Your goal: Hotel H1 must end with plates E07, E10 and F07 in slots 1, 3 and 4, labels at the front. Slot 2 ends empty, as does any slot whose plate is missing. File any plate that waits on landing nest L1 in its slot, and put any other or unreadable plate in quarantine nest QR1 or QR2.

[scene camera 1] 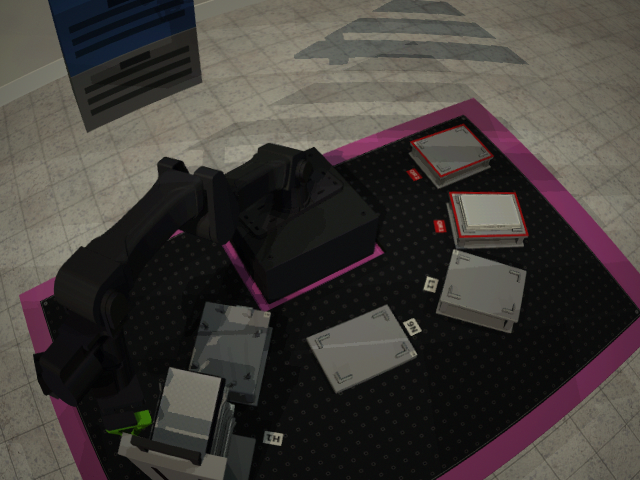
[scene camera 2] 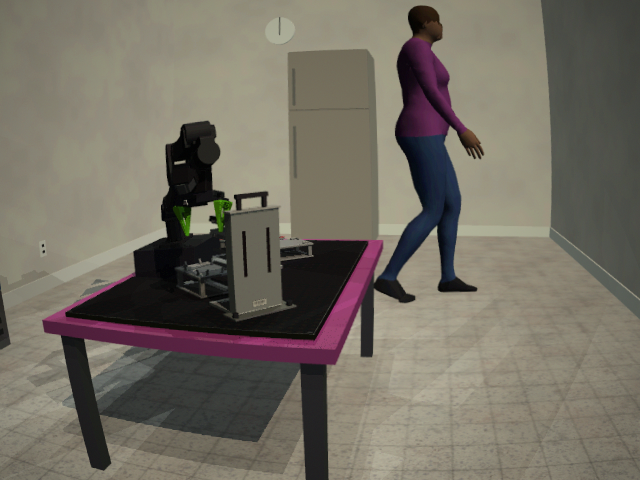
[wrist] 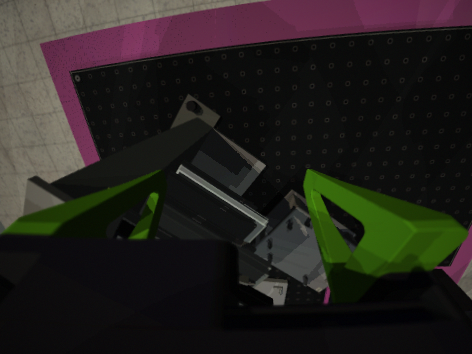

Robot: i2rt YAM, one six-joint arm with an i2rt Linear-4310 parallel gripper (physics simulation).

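Places are measured from the arm's base along level axes (x left, y up, z ahead), in millimetres.
Where they show: gripper, between the fingertips: (scene camera 1: 122, 410) (scene camera 2: 203, 234) (wrist: 235, 177); arm's base, origin of its link: (scene camera 1: 291, 203) (scene camera 2: 176, 242).
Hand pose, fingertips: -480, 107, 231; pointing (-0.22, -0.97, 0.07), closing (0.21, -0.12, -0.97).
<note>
Each offset is from my fingertips to the top centre of the thing, as dx, dy, dz. "spot": to the spot under its first point.
Hotel H1 (scene camera 1: 173, 470) (scene camera 2: 254, 268) is a grey upright rack with a black handle. A pale plate with a finely dotted top @[+85, +31, +64] (scene camera 1: 190, 397) shows at its upper end; the edges of several layers show beside it. Which slots hold plates, and their labels, cannot be read. My gripper (scene camera 2: 204, 232) (wrist: 235, 177), with green fingers, is wide open and empty, above and beside the hotel. Landing nest L1 @[+675, -144, +118] (scene camera 1: 485, 284) holds no plate. A white plate @[+819, -145, -1] (scene camera 1: 491, 209) lies on quarantine nest QR1 @[spot: +846, -146, +68] (scene camera 1: 521, 224). Quarantine nest QR2 @[+894, -154, -182] (scene camera 1: 450, 149) is empty.
A raised grey nest with small pegs @[+222, -124, -67] (scene camera 1: 232, 346) (wrist: 295, 250) stands close beside the hotel. The low flat nest N6 @[+423, -182, +53] (scene camera 1: 361, 348) lies between it and L1. The black robot base (scene camera 1: 315, 242) stands behind them. A person (scene camera 2: 426, 103) stands beyond the table.
</note>
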